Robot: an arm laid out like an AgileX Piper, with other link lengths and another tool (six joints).
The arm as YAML. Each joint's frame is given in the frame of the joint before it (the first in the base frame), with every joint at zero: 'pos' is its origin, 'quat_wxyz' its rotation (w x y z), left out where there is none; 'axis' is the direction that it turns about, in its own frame. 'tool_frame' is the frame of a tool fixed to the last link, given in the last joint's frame.
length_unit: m
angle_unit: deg
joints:
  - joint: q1
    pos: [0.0, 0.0, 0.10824]
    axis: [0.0, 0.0, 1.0]
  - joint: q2
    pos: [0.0, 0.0, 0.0]
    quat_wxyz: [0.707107, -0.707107, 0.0, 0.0]
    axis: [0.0, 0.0, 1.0]
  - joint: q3
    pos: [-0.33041, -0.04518, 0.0]
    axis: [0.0, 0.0, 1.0]
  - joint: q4
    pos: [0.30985, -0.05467, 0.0]
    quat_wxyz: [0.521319, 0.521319, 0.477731, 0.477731]
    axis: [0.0, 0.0, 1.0]
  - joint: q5
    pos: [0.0, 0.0, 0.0]
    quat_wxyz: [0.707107, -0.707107, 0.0, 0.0]
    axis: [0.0, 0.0, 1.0]
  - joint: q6
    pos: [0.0, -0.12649, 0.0]
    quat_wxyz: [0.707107, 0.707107, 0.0, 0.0]
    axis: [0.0, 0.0, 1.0]
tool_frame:
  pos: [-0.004, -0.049, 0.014]
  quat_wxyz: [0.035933, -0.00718, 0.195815, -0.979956]
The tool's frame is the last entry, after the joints.
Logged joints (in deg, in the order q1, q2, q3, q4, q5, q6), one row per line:
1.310, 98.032, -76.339, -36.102, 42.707, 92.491
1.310, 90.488, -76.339, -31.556, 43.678, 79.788
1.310, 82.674, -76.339, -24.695, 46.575, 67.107
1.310, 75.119, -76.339, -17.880, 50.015, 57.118
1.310, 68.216, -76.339, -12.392, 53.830, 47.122
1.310, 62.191, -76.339, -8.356, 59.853, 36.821
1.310, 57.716, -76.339, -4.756, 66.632, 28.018
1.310, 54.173, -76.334, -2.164, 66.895, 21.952
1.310, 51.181, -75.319, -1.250, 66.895, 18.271
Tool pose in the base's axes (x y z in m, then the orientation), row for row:
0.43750, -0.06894, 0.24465, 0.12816, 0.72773, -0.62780, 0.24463
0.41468, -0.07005, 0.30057, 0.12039, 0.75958, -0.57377, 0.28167
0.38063, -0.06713, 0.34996, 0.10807, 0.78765, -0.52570, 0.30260
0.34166, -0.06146, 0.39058, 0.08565, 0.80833, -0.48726, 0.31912
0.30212, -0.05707, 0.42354, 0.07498, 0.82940, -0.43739, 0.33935
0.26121, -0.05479, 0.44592, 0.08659, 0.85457, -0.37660, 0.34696
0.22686, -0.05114, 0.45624, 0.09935, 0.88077, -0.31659, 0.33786
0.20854, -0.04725, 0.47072, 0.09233, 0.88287, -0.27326, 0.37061
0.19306, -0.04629, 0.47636, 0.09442, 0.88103, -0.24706, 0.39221
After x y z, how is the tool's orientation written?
As a quaternion, w x y z.
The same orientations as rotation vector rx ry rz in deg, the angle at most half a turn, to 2 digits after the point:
121.27, -104.62, 40.77
127.14, -96.04, 47.15
132.78, -88.62, 51.01
138.06, -83.22, 54.51
142.56, -75.18, 58.33
145.88, -64.29, 59.23
149.23, -53.64, 57.25
150.20, -46.49, 63.05
149.71, -41.98, 66.65

